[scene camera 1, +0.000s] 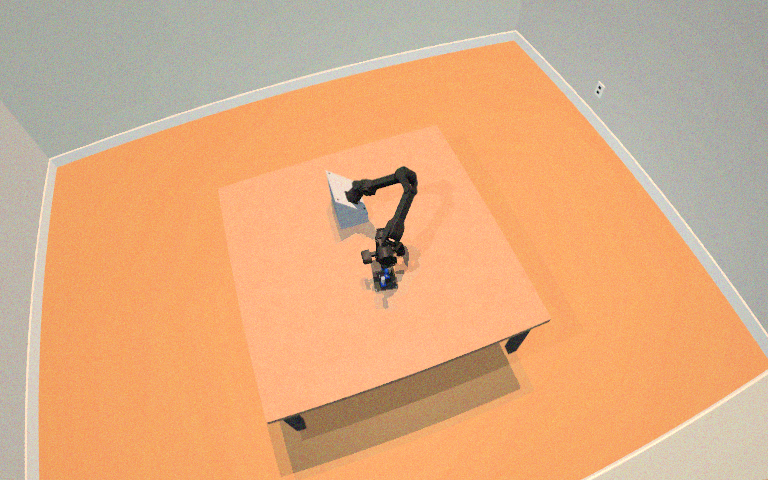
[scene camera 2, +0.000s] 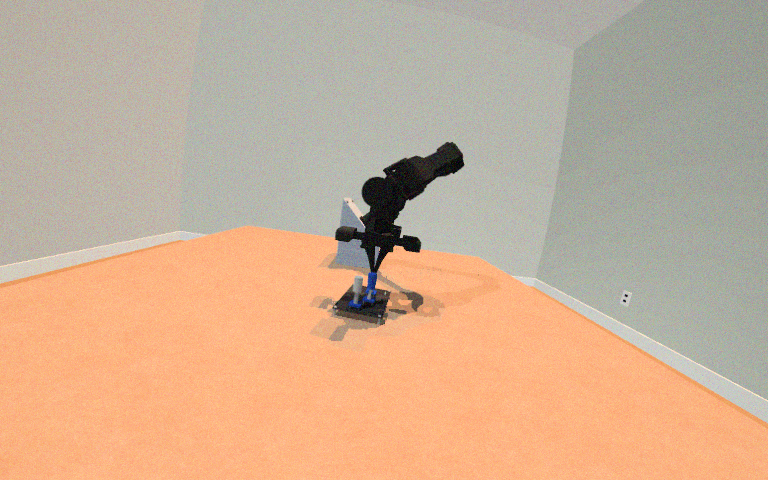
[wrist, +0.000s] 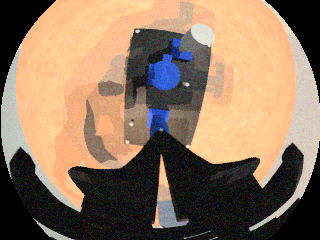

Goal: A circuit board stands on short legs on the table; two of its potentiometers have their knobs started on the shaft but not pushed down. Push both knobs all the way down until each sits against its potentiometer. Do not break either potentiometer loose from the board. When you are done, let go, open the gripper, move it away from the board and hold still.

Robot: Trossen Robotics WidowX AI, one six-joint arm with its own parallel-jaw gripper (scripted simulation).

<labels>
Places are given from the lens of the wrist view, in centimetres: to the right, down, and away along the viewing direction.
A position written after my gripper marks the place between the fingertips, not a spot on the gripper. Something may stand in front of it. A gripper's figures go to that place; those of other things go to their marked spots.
my gripper (wrist: 160, 135): 0, 1, 10
blue knob (wrist: 165, 75): 0, -3, 6
</labels>
